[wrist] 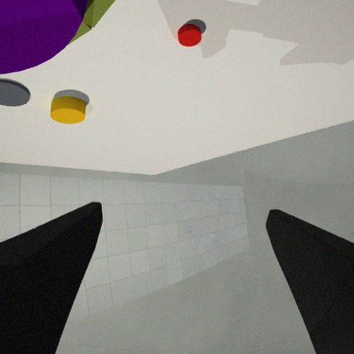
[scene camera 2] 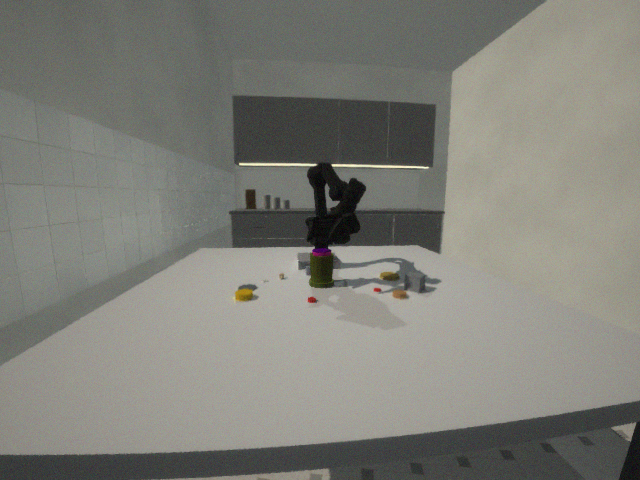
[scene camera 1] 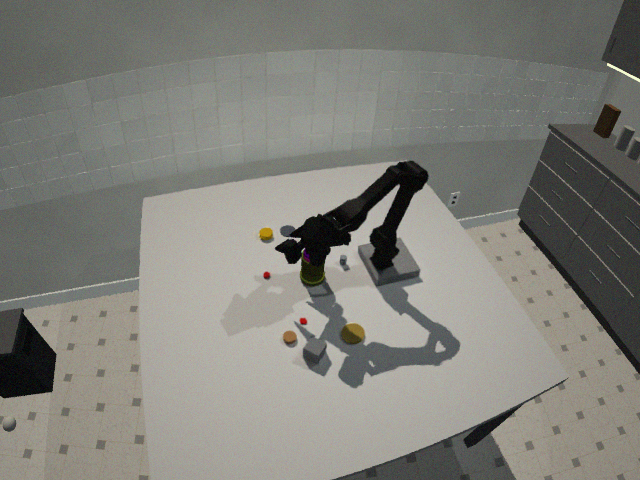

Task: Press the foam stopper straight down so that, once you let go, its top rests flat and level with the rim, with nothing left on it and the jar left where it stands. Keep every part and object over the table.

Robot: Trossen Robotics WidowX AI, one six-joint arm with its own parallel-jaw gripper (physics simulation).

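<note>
The olive-green jar (scene camera 1: 312, 272) (scene camera 2: 321, 271) stands upright on the table. The purple stopper (scene camera 2: 321, 250) (wrist: 32, 35) shows at the jar's mouth, above a magenta band, and its top stands above the jar's green wall in scene camera 2. In scene camera 1 the arm hides most of it. My gripper (wrist: 187, 215) is open and empty, tilted so that its fingers point out sideways towards the wall. The gripper's dark body is right over the jar and stopper; whether it touches the stopper I cannot tell.
A yellow disc (scene camera 1: 265, 234) (scene camera 2: 244, 295) (wrist: 68, 110), a grey disc (scene camera 1: 287, 230) (wrist: 12, 93) and a red piece (scene camera 1: 266, 274) (scene camera 2: 311, 299) (wrist: 189, 36) lie near the jar. A grey cube (scene camera 1: 314, 350) (scene camera 2: 415, 282), an orange disc (scene camera 1: 289, 336) and a dark yellow disc (scene camera 1: 353, 333) lie farther off.
</note>
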